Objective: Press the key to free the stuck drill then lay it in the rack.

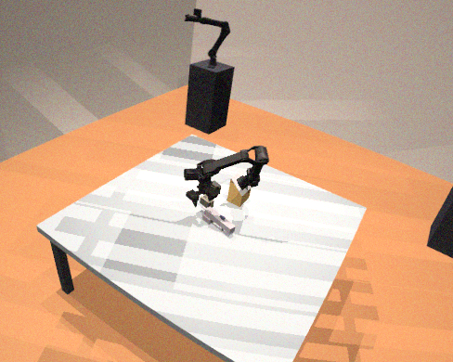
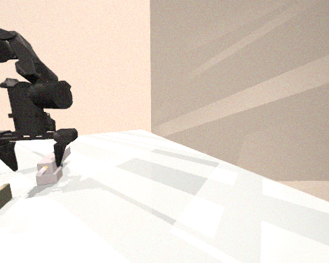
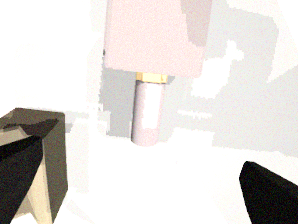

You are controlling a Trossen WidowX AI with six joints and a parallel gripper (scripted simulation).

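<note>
Now: the drill 1 cm ahead of my gripper tip, 6 cm to the left of it and 2 cm below it. Also, from my gripper tip: blue key (3 cm ahead, 15 cm to the left, 1 cm below); rack (8 cm behind, 3 cm to the right, 5 cm below).
</note>
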